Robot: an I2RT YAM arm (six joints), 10 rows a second.
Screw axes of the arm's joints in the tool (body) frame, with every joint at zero. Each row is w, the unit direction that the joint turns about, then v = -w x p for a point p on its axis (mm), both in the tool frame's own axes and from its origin. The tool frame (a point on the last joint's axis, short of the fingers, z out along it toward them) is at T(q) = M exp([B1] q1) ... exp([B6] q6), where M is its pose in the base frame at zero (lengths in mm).
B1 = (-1, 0, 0, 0.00, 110.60, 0.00)
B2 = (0, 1, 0, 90.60, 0.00, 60.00)
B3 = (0, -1, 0, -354.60, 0.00, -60.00)
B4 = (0, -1, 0, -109.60, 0.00, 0.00)
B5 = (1, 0, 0, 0.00, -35.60, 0.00)
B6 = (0, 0, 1, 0.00, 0.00, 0.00)
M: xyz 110.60 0.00 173.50 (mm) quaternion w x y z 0.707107 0 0.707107 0
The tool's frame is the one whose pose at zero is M.
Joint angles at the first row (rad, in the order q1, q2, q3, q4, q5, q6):
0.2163, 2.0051, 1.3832, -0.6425, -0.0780, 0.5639
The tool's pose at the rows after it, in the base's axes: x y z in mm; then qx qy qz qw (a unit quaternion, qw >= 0):
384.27 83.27 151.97 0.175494 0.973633 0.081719 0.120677
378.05 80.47 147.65 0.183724 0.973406 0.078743 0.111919
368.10 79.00 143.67 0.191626 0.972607 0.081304 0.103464
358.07 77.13 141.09 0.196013 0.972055 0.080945 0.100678
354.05 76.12 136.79 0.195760 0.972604 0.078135 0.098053
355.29 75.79 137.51 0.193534 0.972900 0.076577 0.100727
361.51 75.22 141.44 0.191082 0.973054 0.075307 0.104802
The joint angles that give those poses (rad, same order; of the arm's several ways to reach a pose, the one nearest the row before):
0.2080, 1.9976, 1.3637, -0.6504, -0.0598, 0.5733
0.2042, 1.9868, 1.3315, -0.6474, -0.0598, 0.5854
0.2049, 1.9627, 1.2807, -0.6338, -0.0688, 0.6028
0.2055, 1.9337, 1.2286, -0.6158, -0.0691, 0.6121
0.2053, 1.9294, 1.2042, -0.6029, -0.0661, 0.6106
0.2041, 1.9309, 1.2092, -0.6029, -0.0620, 0.6045
0.1995, 1.9424, 1.2423, -0.6184, -0.0583, 0.5947

